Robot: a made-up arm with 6 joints.
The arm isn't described. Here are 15 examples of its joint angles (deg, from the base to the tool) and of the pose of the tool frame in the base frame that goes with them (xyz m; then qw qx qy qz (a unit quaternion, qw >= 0)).
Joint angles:
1: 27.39 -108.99 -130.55 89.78 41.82 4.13
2: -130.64 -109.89 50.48 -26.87 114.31 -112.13
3: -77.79 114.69 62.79 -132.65 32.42 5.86
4: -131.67 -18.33 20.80 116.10 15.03 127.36
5: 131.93 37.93 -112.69 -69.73 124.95 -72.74
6: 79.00 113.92 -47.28 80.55 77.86 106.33
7: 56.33 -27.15 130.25 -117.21 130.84 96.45
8: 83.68 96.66 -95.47 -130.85 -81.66 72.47
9: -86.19 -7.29 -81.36 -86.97 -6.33 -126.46
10: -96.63 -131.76 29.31 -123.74 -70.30 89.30
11: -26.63 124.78 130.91 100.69 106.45 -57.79
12: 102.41 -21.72 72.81 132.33 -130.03 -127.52
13: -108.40 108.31 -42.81 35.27 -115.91 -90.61
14: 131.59 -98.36 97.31 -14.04 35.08 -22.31
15: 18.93 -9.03 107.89 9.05 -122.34 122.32
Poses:
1: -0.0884 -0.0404 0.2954 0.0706 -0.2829 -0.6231 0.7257
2: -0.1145 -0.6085 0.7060 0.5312 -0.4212 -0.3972 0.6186
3: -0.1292 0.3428 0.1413 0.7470 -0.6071 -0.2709 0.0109
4: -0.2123 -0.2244 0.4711 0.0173 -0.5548 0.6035 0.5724
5: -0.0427 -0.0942 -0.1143 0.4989 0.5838 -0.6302 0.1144
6: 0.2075 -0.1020 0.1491 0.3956 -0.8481 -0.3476 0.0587
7: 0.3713 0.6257 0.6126 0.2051 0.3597 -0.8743 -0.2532
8: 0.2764 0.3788 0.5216 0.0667 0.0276 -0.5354 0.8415
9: -0.3668 0.2608 0.1882 0.4358 -0.6668 0.2438 0.5531
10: 0.1022 -0.1123 0.3273 0.0913 -0.6467 0.5465 0.5242
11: -0.2639 0.2183 0.8006 0.9564 0.0357 0.2685 -0.1093
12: 0.4999 0.3456 0.0562 0.5119 -0.7144 -0.1359 -0.4573
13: -0.5760 -0.0472 -0.0921 0.7573 -0.4620 -0.3233 0.3295
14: 0.2407 -0.2385 0.8290 0.5278 0.3804 -0.1742 0.7392
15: 0.5252 0.0273 0.6024 0.6205 0.1270 0.3508 0.6898
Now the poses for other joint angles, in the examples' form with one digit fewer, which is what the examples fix.
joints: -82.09 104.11 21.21 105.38 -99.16 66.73
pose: -0.391 -0.163 0.510 0.133 0.664 0.733 -0.064
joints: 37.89 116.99 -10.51 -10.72 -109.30 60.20
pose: -0.187 0.352 0.097 0.841 0.383 -0.088 -0.372
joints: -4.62 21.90 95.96 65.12 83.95 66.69
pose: -0.033 0.410 0.076 0.430 -0.614 0.545 -0.375
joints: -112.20 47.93 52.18 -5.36 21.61 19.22
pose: -0.466 0.013 0.231 0.473 -0.584 0.023 0.660
